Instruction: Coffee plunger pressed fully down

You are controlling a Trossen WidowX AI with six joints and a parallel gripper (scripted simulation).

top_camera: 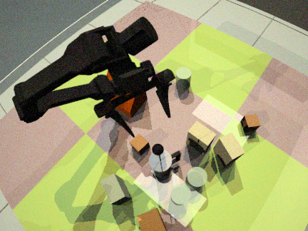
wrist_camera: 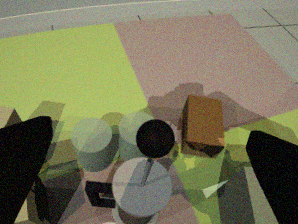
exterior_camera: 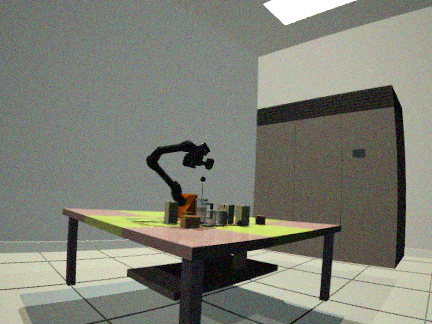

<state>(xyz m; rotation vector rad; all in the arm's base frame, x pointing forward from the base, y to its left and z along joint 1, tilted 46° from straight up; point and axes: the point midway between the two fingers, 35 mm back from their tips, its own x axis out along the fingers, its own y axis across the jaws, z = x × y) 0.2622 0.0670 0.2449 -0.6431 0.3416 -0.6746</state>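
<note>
My gripper tip is 30 mm short of the coffee press, 10 mm to the left of it and 190 mm above it.
</note>
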